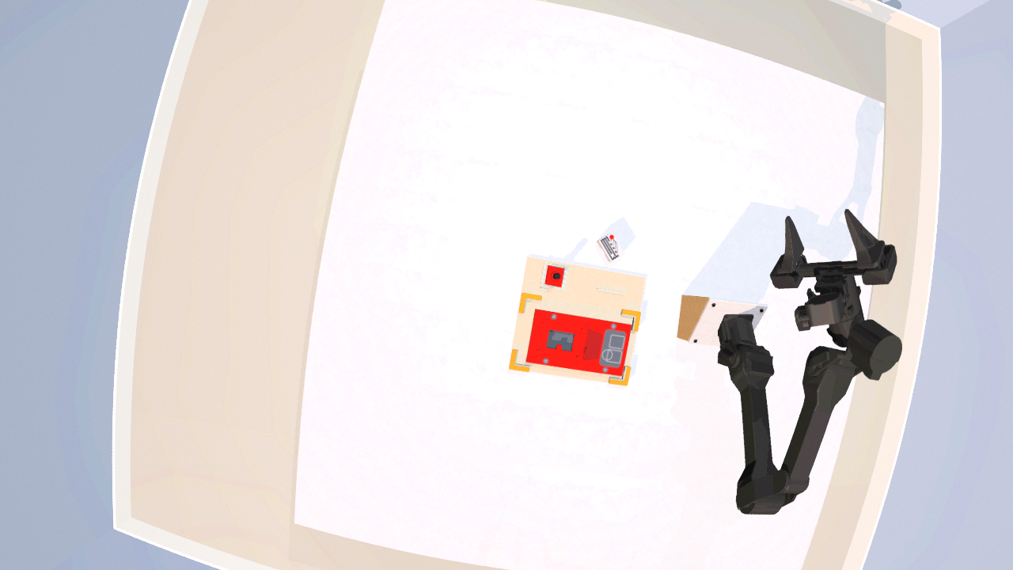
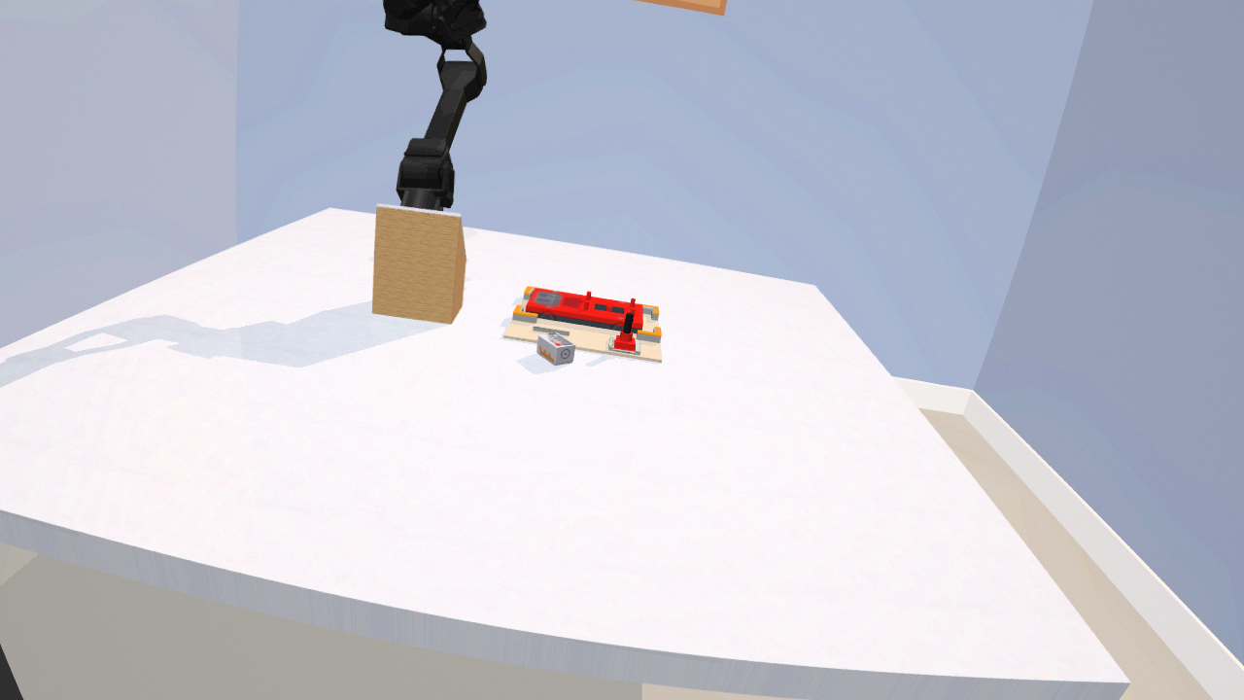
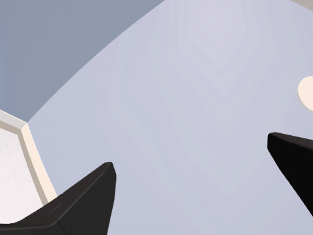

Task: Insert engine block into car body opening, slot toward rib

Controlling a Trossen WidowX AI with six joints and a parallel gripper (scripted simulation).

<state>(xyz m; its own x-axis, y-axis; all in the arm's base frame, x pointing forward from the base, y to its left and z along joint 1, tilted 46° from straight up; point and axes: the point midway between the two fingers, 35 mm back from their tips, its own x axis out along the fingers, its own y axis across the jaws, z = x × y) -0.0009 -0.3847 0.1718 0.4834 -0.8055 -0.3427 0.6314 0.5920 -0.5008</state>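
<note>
The grey engine block is 53 cm below my gripper tip, 19 cm ahead of it and 3 cm to the left of it. Also, from my gripper tip: tan board (53 cm below, 25 cm ahead, 19 cm to the left).
</note>
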